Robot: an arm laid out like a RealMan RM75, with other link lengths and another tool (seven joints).
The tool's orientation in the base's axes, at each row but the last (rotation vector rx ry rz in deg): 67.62, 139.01, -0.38; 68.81, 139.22, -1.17; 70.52, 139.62, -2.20; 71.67, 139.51, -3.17; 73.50, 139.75, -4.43
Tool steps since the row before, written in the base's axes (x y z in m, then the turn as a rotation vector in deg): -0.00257, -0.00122, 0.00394, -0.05, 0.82, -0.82; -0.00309, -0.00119, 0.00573, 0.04, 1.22, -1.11; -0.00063, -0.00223, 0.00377, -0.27, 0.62, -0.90; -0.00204, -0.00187, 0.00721, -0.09, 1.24, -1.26; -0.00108, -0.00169, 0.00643, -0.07, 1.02, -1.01
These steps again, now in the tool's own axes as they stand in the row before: -0.00106, -0.00198, -0.00431, 0.96, 0.33, 0.56; -0.00143, -0.00211, -0.00611, 1.32, 0.60, 0.78; -0.00277, -0.00126, -0.00322, 0.95, 0.03, 0.60; -0.00303, -0.00168, -0.00690, 1.47, 0.49, 0.86; -0.00307, -0.00104, -0.00591, 1.19, 0.41, 0.69
